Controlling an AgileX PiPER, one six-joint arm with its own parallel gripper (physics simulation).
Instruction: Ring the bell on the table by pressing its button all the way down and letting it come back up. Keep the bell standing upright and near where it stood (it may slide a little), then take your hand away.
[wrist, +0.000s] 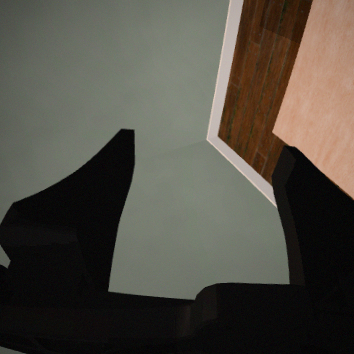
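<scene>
My gripper (207, 153) is open, with its two dark fingers standing wide apart and no object between them. The bell does not show in the wrist view. A part of the light pinkish-tan table top (325, 80) shows at the right edge, beyond and beside the right fingertip. The view is tilted, and the right finger hides part of the table's near edge.
A grey-green wall (110, 65) fills the left and middle of the view, behind the fingers. A white baseboard (223, 75) runs along its foot and turns at a room corner. Dark brown wooden floor (255, 90) shows between the baseboard and the table.
</scene>
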